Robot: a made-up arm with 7 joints. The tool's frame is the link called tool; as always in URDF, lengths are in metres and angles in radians. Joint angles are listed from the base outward. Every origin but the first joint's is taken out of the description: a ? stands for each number. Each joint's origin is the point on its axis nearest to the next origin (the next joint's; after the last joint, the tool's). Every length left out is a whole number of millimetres.
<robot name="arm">
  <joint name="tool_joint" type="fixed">
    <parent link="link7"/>
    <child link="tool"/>
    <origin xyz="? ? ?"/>
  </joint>
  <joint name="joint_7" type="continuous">
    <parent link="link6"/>
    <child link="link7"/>
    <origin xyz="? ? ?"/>
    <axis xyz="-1 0 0"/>
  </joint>
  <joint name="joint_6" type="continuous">
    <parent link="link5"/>
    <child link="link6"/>
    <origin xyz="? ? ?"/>
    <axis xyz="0 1 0"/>
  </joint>
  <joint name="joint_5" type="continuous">
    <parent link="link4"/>
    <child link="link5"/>
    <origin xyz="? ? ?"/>
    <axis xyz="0 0 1"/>
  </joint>
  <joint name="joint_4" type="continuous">
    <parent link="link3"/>
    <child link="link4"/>
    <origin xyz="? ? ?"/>
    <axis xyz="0 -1 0"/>
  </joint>
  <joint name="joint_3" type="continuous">
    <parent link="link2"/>
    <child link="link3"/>
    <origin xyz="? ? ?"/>
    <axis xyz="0 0 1"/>
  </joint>
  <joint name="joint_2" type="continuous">
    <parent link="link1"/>
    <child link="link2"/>
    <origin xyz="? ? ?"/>
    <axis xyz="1 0 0"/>
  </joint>
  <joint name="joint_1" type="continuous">
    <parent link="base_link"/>
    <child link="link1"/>
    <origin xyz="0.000 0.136 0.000"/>
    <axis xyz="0 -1 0"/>
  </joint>
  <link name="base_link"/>
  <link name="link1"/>
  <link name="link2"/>
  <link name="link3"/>
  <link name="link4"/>
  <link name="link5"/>
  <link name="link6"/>
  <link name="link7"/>
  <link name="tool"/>
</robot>
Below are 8 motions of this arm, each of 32 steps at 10 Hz.
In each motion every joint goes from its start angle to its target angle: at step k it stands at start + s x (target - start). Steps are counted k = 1, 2, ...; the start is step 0. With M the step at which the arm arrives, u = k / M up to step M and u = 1 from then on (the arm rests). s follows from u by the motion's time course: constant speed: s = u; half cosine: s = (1 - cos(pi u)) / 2; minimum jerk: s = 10 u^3 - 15 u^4 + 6 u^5.
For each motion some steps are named. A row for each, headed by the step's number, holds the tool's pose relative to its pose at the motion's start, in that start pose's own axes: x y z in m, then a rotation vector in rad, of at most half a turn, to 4 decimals.
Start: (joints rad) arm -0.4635 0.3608 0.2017 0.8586 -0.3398 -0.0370 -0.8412
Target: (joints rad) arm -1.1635 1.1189 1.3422 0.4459 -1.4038 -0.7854 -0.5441
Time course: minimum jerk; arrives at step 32
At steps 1, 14, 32:
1: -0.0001 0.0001 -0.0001 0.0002 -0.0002 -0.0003
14: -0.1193 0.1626 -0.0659 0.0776 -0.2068 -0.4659
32: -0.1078 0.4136 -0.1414 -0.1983 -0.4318 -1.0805

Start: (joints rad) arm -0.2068 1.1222 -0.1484 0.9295 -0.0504 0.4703 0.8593
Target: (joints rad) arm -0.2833 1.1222 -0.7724 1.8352 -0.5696 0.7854 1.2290
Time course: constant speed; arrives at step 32
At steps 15, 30, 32:
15: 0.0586 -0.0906 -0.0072 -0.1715 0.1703 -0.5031
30: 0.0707 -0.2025 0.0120 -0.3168 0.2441 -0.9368
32: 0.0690 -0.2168 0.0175 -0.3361 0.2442 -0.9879

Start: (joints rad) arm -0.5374 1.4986 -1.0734 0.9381 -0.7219 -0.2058 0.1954
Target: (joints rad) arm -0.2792 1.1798 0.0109 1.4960 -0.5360 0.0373 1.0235
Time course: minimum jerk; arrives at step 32
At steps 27, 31, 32:
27: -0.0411 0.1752 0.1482 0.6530 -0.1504 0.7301
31: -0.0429 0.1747 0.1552 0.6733 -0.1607 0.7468
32: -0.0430 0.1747 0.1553 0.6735 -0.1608 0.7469

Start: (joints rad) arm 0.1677 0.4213 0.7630 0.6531 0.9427 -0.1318 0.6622
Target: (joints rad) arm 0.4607 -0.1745 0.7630 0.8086 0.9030 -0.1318 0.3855
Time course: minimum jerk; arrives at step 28
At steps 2, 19, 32:
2: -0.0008 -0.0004 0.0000 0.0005 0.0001 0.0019
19: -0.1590 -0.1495 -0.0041 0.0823 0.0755 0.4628
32: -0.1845 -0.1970 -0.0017 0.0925 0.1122 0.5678

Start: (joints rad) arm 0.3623 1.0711 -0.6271 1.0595 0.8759 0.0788 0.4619
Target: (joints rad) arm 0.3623 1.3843 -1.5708 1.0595 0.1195 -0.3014 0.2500
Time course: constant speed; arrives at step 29
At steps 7, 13, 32:
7: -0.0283 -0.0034 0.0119 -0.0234 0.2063 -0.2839
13: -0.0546 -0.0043 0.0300 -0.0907 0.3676 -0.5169
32: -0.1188 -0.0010 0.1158 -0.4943 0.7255 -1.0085

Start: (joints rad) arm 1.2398 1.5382 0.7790 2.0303 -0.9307 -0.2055 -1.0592
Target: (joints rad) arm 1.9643 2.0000 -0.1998 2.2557 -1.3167 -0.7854 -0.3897
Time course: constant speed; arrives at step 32
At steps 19, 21, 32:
19: 0.0126 0.0001 -0.0416 -0.4609 -0.7325 0.2686
21: 0.0133 0.0028 -0.0433 -0.5234 -0.8110 0.2778
32: 0.0154 0.0259 -0.0449 -0.9004 -1.2185 0.2894

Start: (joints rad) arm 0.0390 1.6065 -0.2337 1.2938 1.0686 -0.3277 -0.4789
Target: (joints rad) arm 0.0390 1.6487 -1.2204 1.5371 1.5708 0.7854 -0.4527
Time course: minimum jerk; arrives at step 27
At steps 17, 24, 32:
17: -0.0854 -0.0309 0.1156 -0.4239 1.3504 -0.4908
24: -0.1006 -0.0216 0.1672 -0.5641 1.8364 -0.7048
32: -0.1010 -0.0210 0.1696 -0.5702 1.8584 -0.7146

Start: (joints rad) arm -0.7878 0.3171 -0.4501 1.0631 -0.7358 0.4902 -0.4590
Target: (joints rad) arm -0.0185 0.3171 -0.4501 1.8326 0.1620 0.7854 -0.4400
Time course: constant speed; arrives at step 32
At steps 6, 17, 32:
6: 0.0411 0.0658 -0.0325 0.1178 -0.0081 0.2503
17: 0.0968 0.1973 -0.0472 0.2483 -0.1468 0.6841
32: 0.1254 0.3539 0.0145 0.2725 -0.5834 1.0956

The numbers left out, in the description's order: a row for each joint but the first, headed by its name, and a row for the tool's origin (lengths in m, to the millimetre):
tool: 0.000 0.000 0.000
joint_7: 0.000 0.000 0.000
joint_6: 0.000 0.000 0.000
joint_5: 0.000 0.000 -0.218
joint_4: 0.000 0.000 0.000
joint_3: 0.000 0.000 -0.271
joint_2: 0.000 0.000 0.000

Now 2 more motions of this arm.
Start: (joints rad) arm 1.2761 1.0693 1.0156 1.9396 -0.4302 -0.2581 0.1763
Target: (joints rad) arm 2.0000 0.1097 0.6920 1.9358 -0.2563 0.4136 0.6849
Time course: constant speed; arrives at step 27
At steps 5, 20, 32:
5: 0.0069 -0.0287 0.0208 -0.0087 0.2252 0.2046
20: 0.0774 -0.1144 0.0073 -0.0489 0.5321 1.0565
32: 0.1267 -0.1311 -0.0359 -0.0916 0.4342 1.5062

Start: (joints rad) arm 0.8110 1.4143 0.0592 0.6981 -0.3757 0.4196 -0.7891
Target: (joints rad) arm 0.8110 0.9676 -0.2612 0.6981 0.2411 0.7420 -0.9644
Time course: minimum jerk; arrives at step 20
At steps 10, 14, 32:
10: 0.0362 -0.0535 0.1010 -0.3045 0.1807 0.0379
14: 0.0617 -0.0727 0.1753 -0.5293 0.2817 0.0114
32: 0.0741 -0.0768 0.2122 -0.6423 0.3210 -0.0155

